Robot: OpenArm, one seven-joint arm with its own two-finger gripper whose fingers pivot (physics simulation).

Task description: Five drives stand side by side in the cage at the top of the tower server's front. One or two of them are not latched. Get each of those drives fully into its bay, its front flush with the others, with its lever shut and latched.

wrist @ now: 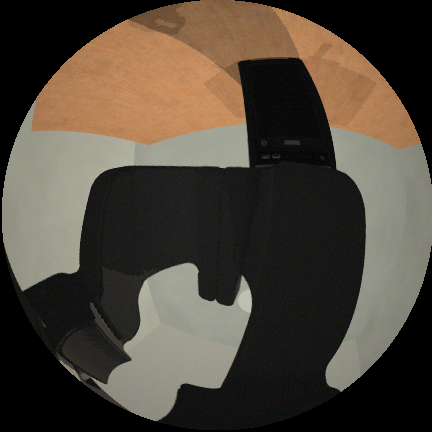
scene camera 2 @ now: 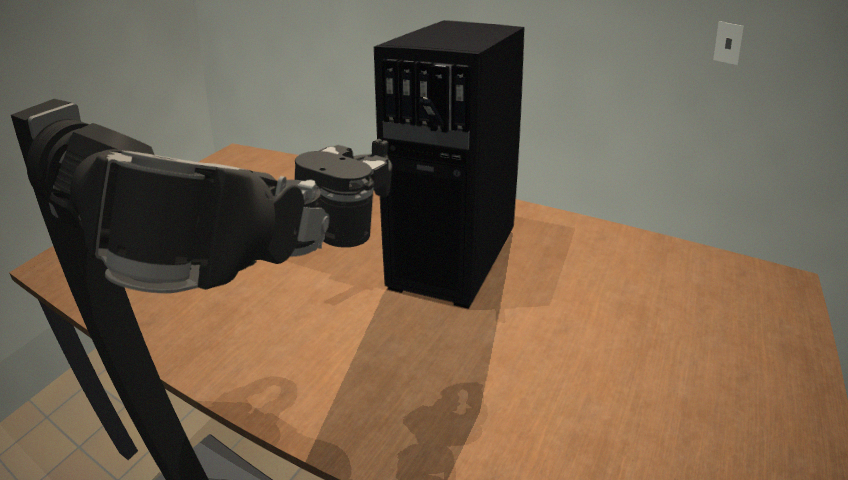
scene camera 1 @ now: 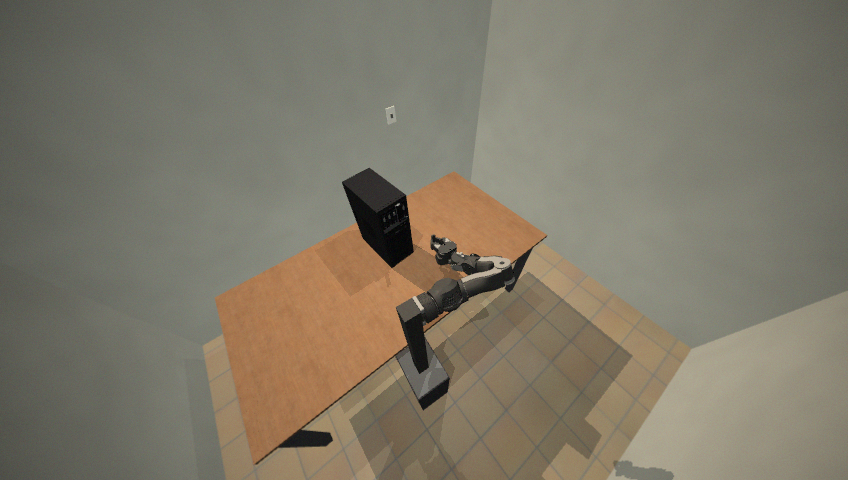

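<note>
The black tower server (scene camera 1: 374, 190) (scene camera 2: 427, 231) (wrist: 285, 107) stands upright on the table. In scene camera 2, five drives stand side by side in its top cage. The fourth drive from the left (scene camera 2: 440, 89) stands out from the others, a bright edge along its right side. Its lever (scene camera 2: 429, 109) is swung open, slanting out from the bottom in front of the third drive. The other four look flush with levers shut. My gripper (scene camera 1: 433, 241) (scene camera 2: 380, 143) (wrist: 227, 237) is shut and empty, in front of the tower and apart from it. In the wrist view it hides the cage.
The wooden table (scene camera 1: 285, 333) (scene camera 2: 654, 344) (wrist: 115, 85) carries the tower near its back edge. The arm reaches in from its post (scene camera 1: 414, 342) (scene camera 2: 127, 350) at the table's front edge. A wall plate (scene camera 1: 390, 115) (scene camera 2: 728, 43) is on the wall behind.
</note>
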